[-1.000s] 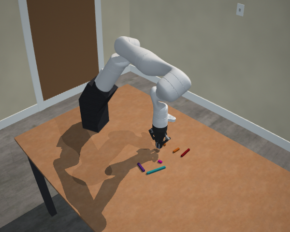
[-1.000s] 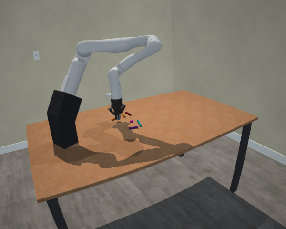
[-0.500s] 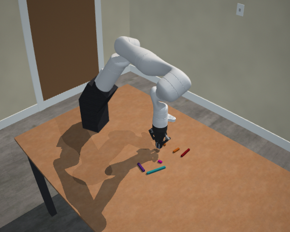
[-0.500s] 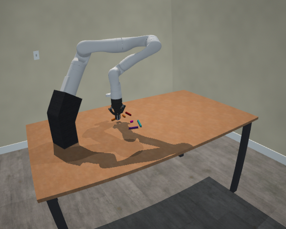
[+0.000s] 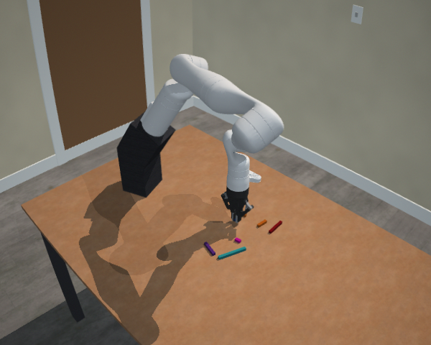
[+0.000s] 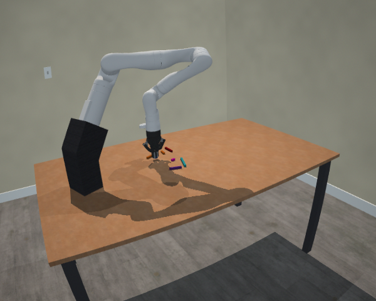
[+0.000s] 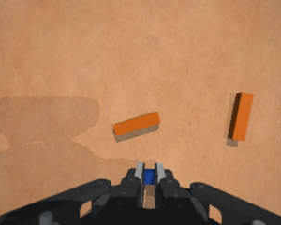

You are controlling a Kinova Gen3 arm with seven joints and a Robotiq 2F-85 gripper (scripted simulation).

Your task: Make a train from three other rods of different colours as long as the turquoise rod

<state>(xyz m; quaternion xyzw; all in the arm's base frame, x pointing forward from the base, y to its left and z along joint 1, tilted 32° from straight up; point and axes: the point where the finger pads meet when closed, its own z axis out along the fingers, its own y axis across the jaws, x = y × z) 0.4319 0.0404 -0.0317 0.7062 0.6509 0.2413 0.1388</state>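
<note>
The magenta rod is 70 mm to the right of my hand, 60 mm ahead of it and 20 mm below it. Also, from my hand: turquoise rod: 130 mm to the right, 80 mm ahead, 20 mm below; then red rod: 130 mm ahead, 60 mm to the left, 20 mm below; then blue rod: 10 mm below.
</note>
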